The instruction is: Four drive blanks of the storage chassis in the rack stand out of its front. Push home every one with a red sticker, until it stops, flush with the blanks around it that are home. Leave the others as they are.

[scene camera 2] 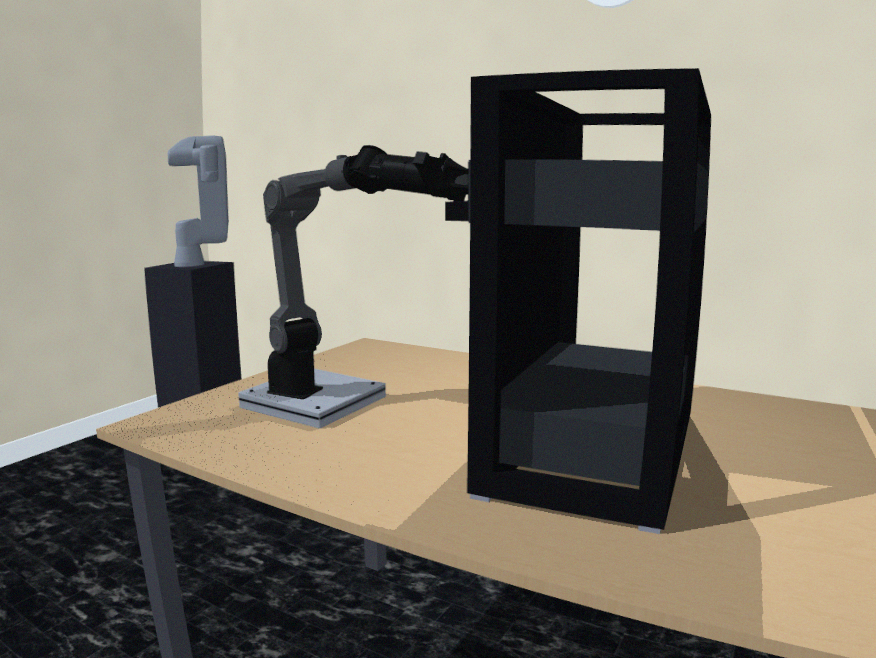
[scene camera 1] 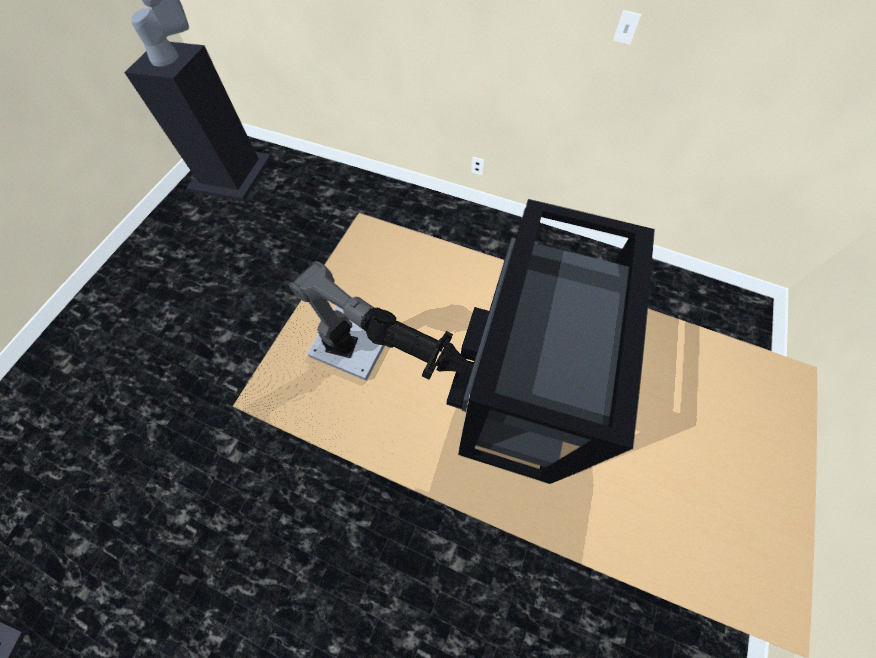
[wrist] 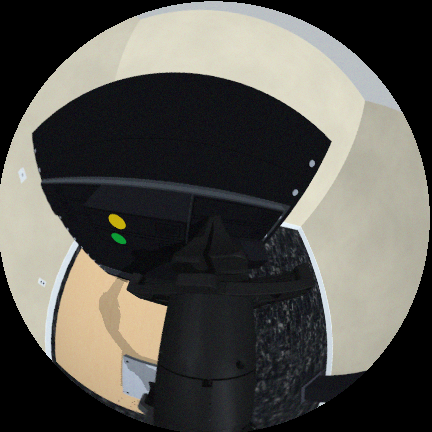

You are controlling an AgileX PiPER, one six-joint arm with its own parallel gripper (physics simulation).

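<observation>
The storage chassis sits high in the rack. In the wrist view, a blank with a yellow sticker stands out at the left. A blank with a green sticker is below it. Right of them, the upper front looks set back, and no red sticker shows. A dark block stands out of the front at the near side, below the gripper; the wrist view shows a dark part of it at the gripper's right. My gripper is shut and empty, its tips at the chassis front; contact is hidden.
The black rack stands on the wooden table. A second, dark chassis lies low in the rack. A grey arm on a dark pedestal stands beyond the table.
</observation>
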